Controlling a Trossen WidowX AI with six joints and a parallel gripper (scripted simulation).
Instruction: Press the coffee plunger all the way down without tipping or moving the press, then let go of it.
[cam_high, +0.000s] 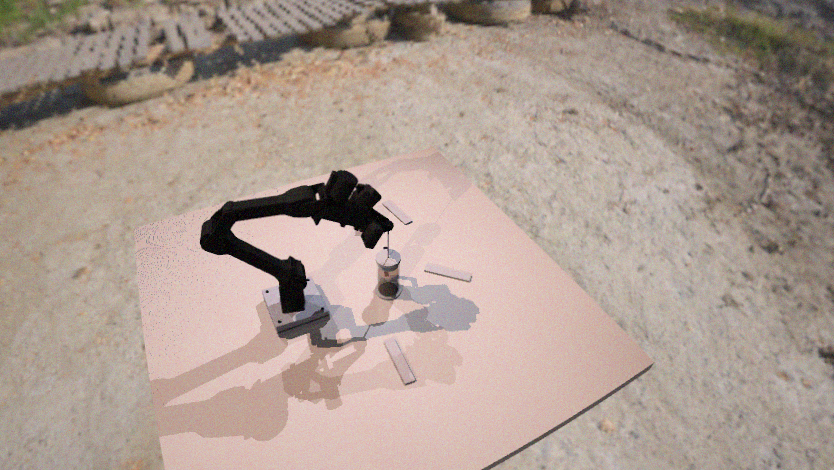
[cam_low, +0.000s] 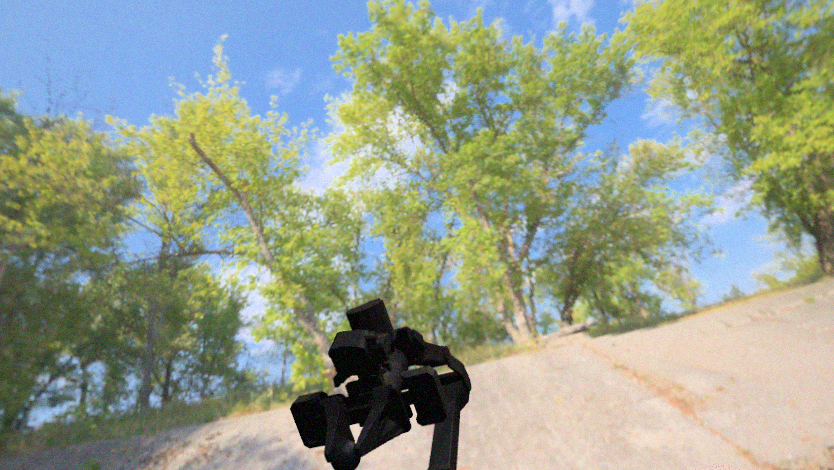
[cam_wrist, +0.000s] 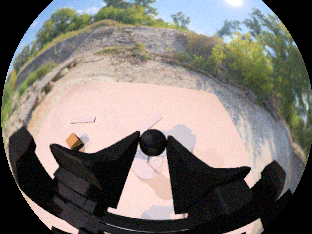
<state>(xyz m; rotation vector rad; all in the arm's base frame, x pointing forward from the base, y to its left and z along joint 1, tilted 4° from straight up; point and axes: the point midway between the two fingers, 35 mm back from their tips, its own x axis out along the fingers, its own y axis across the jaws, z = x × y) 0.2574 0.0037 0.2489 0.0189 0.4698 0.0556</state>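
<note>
The coffee press is 20 mm to the left of my gripper tip and 130 mm below it.
</note>
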